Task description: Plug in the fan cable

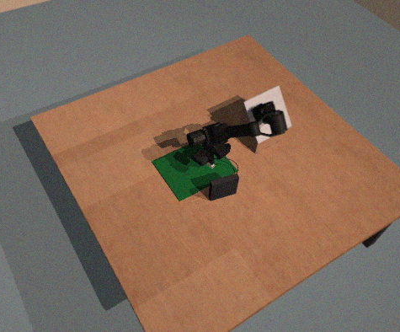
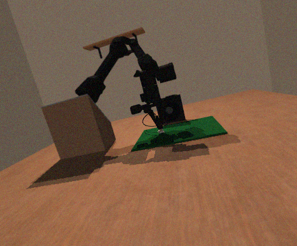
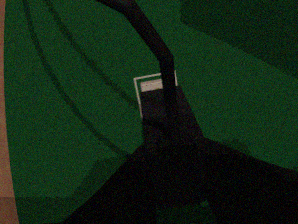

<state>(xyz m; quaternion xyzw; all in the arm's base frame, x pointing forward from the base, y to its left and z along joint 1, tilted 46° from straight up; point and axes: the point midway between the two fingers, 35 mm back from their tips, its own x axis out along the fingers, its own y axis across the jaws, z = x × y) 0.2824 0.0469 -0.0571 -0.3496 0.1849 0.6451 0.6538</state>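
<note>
My gripper tip is 10 mm to the right of the black plug and 10 mm below it. Round my gripper tip: green board (60 mm ahead, 50 mm below, 30 mm to the right); dark square fan (150 mm to the left, 50 mm ahead, 30 mm above).
</note>
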